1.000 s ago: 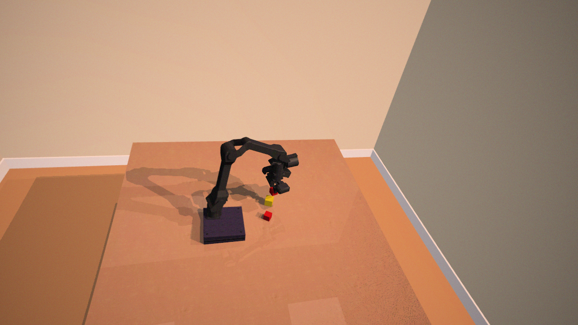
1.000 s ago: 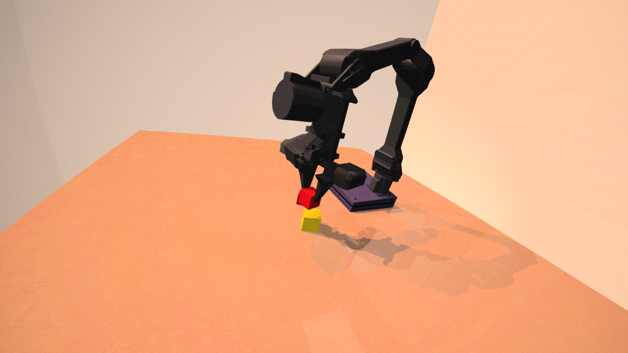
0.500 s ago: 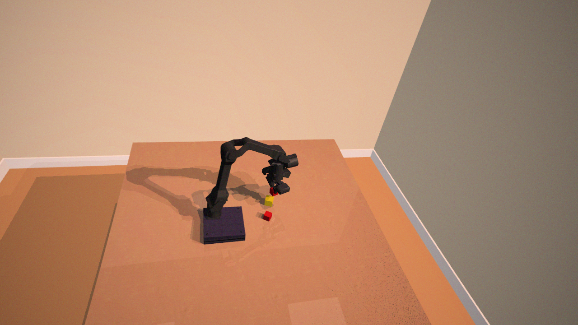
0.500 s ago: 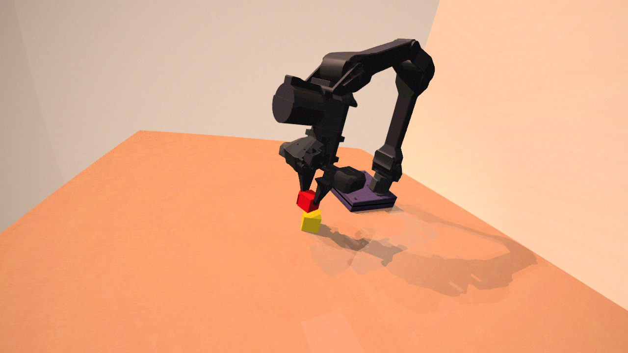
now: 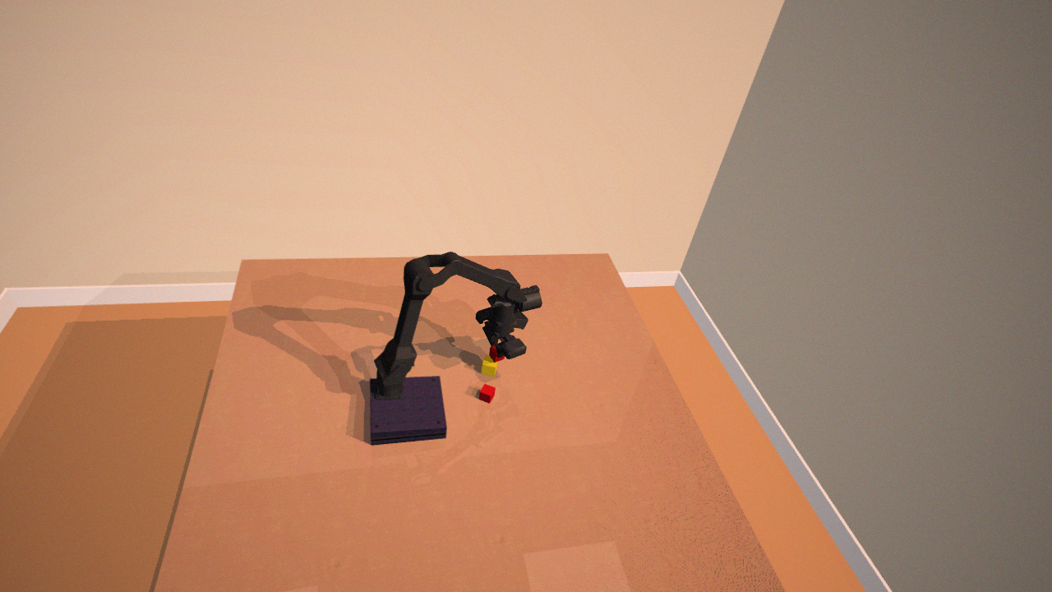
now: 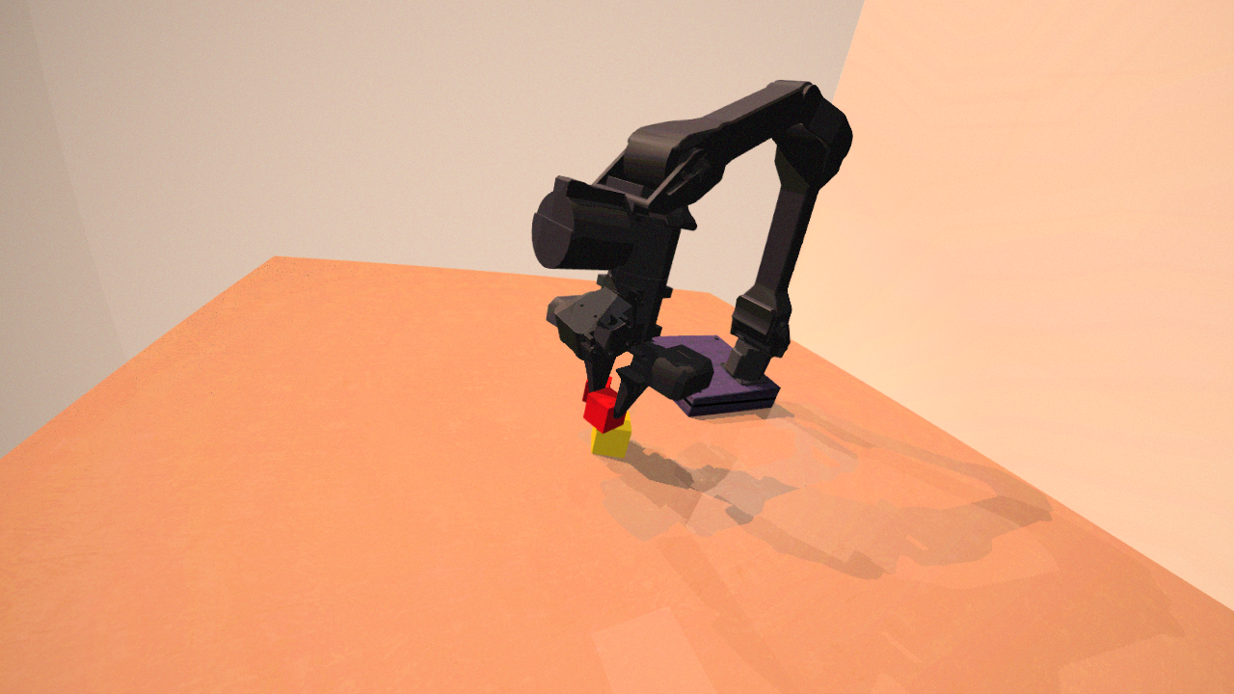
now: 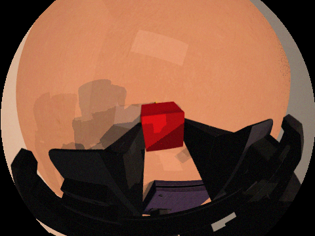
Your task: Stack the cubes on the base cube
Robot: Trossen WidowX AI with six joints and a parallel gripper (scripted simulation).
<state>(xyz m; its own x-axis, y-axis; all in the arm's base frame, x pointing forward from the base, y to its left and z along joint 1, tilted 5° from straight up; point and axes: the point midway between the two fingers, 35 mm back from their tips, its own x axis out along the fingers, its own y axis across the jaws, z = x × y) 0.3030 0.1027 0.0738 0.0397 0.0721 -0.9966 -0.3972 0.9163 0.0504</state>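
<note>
The yellow base cube is 20 mm behind my gripper tip, 10 mm to the right of it and 40 mm below it.
</note>
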